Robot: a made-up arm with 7 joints.
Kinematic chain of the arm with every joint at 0, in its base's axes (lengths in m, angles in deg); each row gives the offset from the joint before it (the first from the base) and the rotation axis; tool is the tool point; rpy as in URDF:
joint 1: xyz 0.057 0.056 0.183 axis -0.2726 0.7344 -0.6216
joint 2: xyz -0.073 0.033 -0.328 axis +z
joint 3: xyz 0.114 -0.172 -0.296 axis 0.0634 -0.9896 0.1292
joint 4: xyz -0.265 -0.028 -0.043 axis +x
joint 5: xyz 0.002 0.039 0 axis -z
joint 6: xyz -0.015 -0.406 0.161 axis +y
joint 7: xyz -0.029 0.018 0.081 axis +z
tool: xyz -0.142 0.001 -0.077 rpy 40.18 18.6 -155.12
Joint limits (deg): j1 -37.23..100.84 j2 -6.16..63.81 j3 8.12..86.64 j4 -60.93..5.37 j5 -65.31..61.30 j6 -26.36..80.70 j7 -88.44..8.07
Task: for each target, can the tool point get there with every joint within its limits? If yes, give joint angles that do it. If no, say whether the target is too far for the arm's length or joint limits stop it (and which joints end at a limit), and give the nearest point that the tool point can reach.
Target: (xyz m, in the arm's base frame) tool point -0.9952 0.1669 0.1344
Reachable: yes | joints 87.39 15.52 71.12 -14.45 33.38 50.18 -68.88
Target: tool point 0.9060 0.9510 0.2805
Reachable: no: joint limits stop it (at a limit: joint 1, joint 2, joint 3, joint 4, joint 6, joint 7) | nearest point 0.7731 0.3440 -0.1670 | short by 0.766 m
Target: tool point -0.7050 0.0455 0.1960
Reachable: yes | joints 76.76 44.68 43.21 -51.17 10.30 71.39 -42.40
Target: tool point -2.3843 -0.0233 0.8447
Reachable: no: too far | nearest point -1.2149 0.1963 0.3109 | short by 1.304 m
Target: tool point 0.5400 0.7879 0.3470
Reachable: no: joint limits stop it (at a limit: joint 1, joint 2, joint 3, joint 4, joint 5, joint 6, joint 7) | nearest point 0.4855 0.2752 0.0523 | short by 0.594 m
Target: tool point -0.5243 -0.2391 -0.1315
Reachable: yes | joints 51.81 39.62 72.40 -42.97 -47.03 29.09 -18.43
